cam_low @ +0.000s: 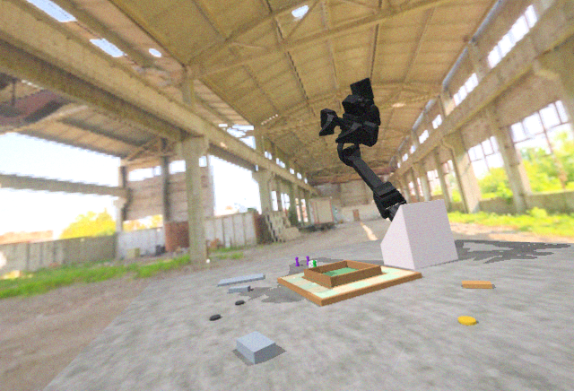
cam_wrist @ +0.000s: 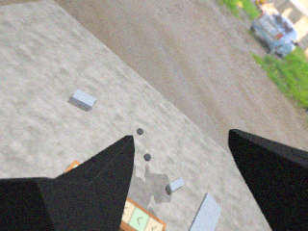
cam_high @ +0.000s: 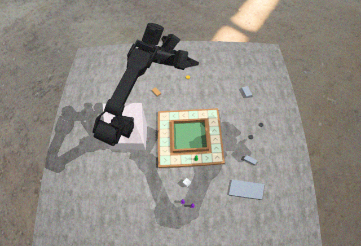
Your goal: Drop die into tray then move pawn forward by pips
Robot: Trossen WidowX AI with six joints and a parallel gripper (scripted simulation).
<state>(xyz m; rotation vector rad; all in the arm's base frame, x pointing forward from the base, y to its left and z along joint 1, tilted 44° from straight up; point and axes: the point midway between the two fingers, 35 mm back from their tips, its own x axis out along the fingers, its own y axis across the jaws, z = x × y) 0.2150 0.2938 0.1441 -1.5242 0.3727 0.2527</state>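
Now: the white die 38 cm below my gripper tip and 31 cm to the right of it. The rest, counted from my gripper tip: green pawn: 36 cm below, 20 cm to the right, 3 cm ahead; then green dice tray: 38 cm below, 9 cm to the right, 1 cm behind; then orange tile: 38 cm below, 20 cm behind, 15 cm to the left.
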